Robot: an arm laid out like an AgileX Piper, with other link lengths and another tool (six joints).
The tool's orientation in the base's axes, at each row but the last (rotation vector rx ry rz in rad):
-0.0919, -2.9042, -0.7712
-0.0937, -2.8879, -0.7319
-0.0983, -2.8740, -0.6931
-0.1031, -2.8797, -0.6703
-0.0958, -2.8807, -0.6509
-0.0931, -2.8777, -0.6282
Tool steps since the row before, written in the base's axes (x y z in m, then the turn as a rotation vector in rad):
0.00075, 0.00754, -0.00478, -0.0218, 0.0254, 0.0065
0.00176, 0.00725, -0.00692, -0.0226, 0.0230, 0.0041
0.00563, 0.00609, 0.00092, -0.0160, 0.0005, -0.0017
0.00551, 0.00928, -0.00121, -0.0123, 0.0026, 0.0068
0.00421, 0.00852, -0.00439, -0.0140, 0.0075, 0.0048
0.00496, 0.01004, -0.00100, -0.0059, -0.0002, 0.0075
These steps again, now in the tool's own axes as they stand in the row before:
-0.00126, 0.00427, 0.00778, 0.0231, 0.0232, 0.0095
-0.00276, 0.00331, 0.00922, 0.0235, 0.0199, 0.0106
-0.00522, 0.00642, 0.00107, 0.0154, -0.0020, 0.0043
-0.00540, 0.00839, 0.00429, 0.0134, 0.0039, -0.0029
-0.00480, 0.00628, 0.00687, 0.0148, 0.0073, 0.0013
-0.00486, 0.00922, 0.00422, 0.0073, 0.0023, -0.0057

